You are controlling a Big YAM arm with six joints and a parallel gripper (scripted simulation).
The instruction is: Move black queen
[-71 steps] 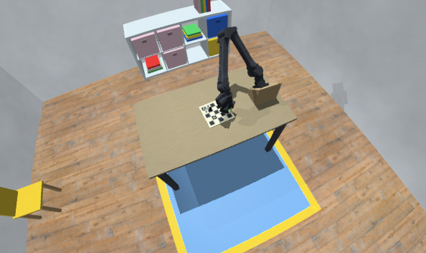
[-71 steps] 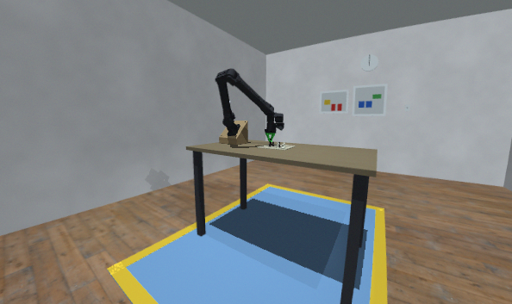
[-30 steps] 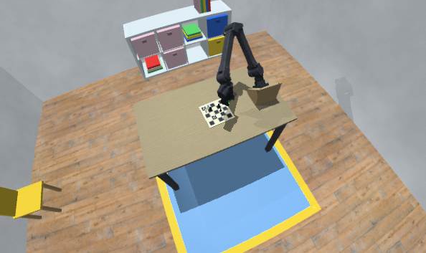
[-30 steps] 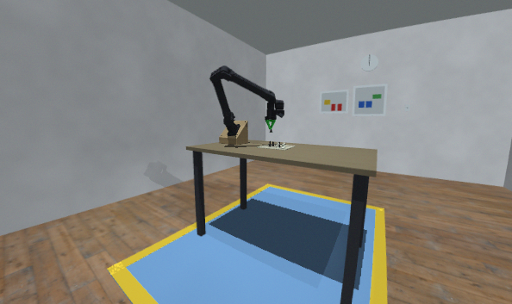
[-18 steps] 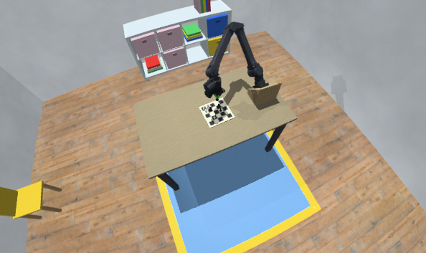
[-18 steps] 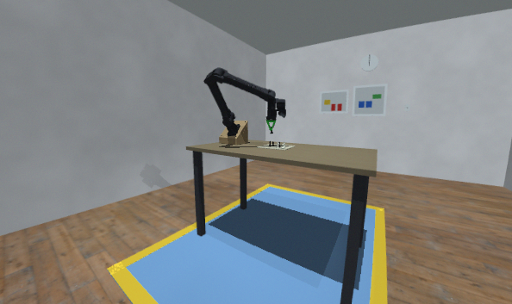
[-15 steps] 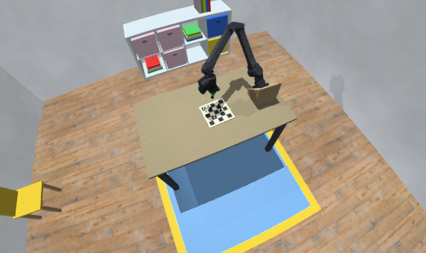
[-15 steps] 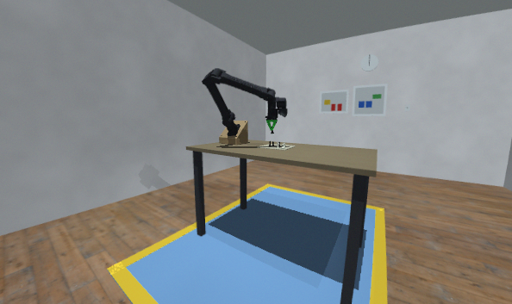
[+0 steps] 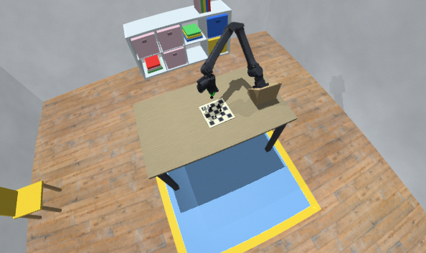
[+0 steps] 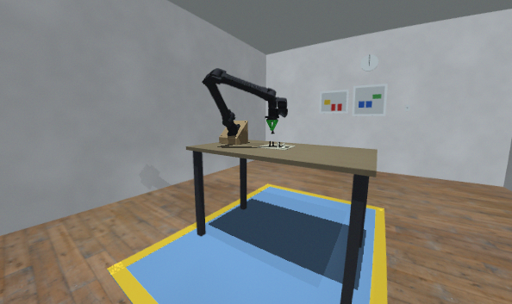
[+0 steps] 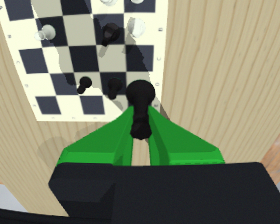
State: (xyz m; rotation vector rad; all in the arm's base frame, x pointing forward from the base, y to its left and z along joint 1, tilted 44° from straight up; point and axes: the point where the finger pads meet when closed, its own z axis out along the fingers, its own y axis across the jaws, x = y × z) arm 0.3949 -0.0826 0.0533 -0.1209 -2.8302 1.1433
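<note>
The white piece lies 110 mm below my hand and 50 mm ahead of it. The rest, counted from my hand: chessboard 130 mm below, 80 mm to the left, 10 mm ahead; black pawn 120 mm below, 80 mm to the left, 30 mm behind.
</note>
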